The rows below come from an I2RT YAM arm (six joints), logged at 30 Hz.
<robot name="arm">
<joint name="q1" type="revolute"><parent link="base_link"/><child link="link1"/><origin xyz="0 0 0.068" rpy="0 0 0"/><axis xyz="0 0 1"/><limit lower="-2.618" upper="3.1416"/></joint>
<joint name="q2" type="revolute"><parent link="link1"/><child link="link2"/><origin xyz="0.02 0.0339 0.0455" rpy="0 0 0"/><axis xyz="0 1 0"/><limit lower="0" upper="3.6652"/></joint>
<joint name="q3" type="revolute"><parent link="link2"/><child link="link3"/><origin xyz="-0.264 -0.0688 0" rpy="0 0 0"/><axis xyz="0 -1 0"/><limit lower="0" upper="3.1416"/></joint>
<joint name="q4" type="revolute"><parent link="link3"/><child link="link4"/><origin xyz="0.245 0.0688 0.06" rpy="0 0 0"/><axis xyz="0 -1 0"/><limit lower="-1.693" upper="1.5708"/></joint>
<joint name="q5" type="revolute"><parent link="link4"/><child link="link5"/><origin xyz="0.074 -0.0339 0.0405" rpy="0 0 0"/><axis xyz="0 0 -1"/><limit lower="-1.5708" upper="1.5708"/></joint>
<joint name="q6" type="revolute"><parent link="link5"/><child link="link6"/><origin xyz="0.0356 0 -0.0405" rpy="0 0 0"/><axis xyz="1 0 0"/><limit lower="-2.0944" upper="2.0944"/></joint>
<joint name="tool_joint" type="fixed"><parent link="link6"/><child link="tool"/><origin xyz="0 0 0" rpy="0 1.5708 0"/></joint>
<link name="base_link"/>
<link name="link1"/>
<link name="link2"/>
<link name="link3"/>
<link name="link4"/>
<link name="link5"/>
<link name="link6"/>
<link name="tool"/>
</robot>
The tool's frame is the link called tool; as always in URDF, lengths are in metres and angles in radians.
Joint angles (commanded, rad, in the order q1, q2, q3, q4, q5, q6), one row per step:
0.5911, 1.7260, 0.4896, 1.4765, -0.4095, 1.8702
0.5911, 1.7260, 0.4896, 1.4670, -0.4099, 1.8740
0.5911, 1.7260, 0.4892, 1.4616, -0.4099, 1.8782
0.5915, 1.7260, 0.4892, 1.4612, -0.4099, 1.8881
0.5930, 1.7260, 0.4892, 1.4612, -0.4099, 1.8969
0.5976, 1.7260, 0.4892, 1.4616, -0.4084, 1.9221
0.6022, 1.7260, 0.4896, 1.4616, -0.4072, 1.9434
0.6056, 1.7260, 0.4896, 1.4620, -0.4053, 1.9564
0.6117, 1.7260, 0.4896, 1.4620, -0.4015, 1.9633
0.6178, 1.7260, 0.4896, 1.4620, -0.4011, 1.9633
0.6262, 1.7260, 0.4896, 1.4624, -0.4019, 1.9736
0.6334, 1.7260, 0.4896, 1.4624, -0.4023, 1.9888
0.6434, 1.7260, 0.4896, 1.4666, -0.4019, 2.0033
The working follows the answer.
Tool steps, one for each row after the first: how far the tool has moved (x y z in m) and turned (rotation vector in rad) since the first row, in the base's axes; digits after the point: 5 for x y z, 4 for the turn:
0.00018, 0.00014, -0.00099, -0.0034, 0.0110, 0.0012
0.00023, 0.00017, -0.00164, -0.0044, 0.0193, 0.0021
0.00017, 0.00027, -0.00169, 0.0005, 0.0278, 0.0046
-0.00010, 0.00064, -0.00169, 0.0050, 0.0351, 0.0079
-0.00090, 0.00171, -0.00164, 0.0185, 0.0559, 0.0164
-0.00164, 0.00284, -0.00154, 0.0298, 0.0734, 0.0243
-0.00221, 0.00362, -0.00149, 0.0370, 0.0841, 0.0287
-0.00322, 0.00501, -0.00148, 0.0412, 0.0904, 0.0325
-0.00434, 0.00646, -0.00148, 0.0410, 0.0905, 0.0383
-0.00595, 0.00846, -0.00144, 0.0459, 0.0989, 0.0496
-0.00732, 0.01017, -0.00144, 0.0531, 0.1118, 0.0604
-0.00930, 0.01244, -0.00100, 0.0623, 0.1208, 0.0733

Tool pose at each row, in the base's axes (x y z in m, rotation vector in rad; rounded; the steps above come from the unrounded poses):
0.24244, 0.17978, 0.18795, 0.6720, 1.6783, 2.2206
0.24262, 0.17992, 0.18697, 0.6837, 1.6877, 2.2183
0.24267, 0.17995, 0.18631, 0.6930, 1.6933, 2.2180
0.24260, 0.18006, 0.18627, 0.7030, 1.6941, 2.2247
0.24233, 0.18042, 0.18627, 0.7107, 1.6954, 2.2316
0.24154, 0.18150, 0.18631, 0.7339, 1.6974, 2.2510
0.24080, 0.18263, 0.18641, 0.7530, 1.6995, 2.2679
0.24023, 0.18340, 0.18646, 0.7652, 1.7001, 2.2780
0.23922, 0.18479, 0.18647, 0.7714, 1.7014, 2.2849
0.23810, 0.18624, 0.18647, 0.7676, 1.7058, 2.2887
0.23649, 0.18824, 0.18651, 0.7714, 1.7126, 2.3015
0.23512, 0.18995, 0.18651, 0.7819, 1.7187, 2.3162
0.23314, 0.19222, 0.18695, 0.7866, 1.7223, 2.3344

